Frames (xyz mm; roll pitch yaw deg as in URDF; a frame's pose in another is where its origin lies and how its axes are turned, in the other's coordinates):
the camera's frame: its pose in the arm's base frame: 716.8 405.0 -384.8 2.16 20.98 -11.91
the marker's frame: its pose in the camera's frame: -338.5 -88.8 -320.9 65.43 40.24 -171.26
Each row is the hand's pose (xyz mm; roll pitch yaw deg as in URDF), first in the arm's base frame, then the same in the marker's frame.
Working: the arm's base frame: its pose in the marker's frame: 26.2 752.5 -82.0 61.83 4.12 -159.77

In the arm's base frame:
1: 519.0 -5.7 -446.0 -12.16 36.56 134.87
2: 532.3 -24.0 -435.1 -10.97 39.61 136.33
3: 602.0 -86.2 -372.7 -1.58 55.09 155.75
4: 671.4 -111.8 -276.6 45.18 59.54 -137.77
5: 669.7 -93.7 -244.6 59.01 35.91 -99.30
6: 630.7 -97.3 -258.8 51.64 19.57 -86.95
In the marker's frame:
1: -309.9 212.4 -334.3 -48.30 -15.12 -35.08
2: -327.9 225.2 -346.2 -47.80 -11.98 -36.00
3: -420.6 281.0 -376.5 -52.85 8.16 -37.16
4: -520.6 347.3 -358.8 -62.64 42.73 -34.40
5: -527.9 365.6 -327.7 -60.53 75.83 -14.56
6: -487.0 369.1 -334.7 42.08 81.35 102.22

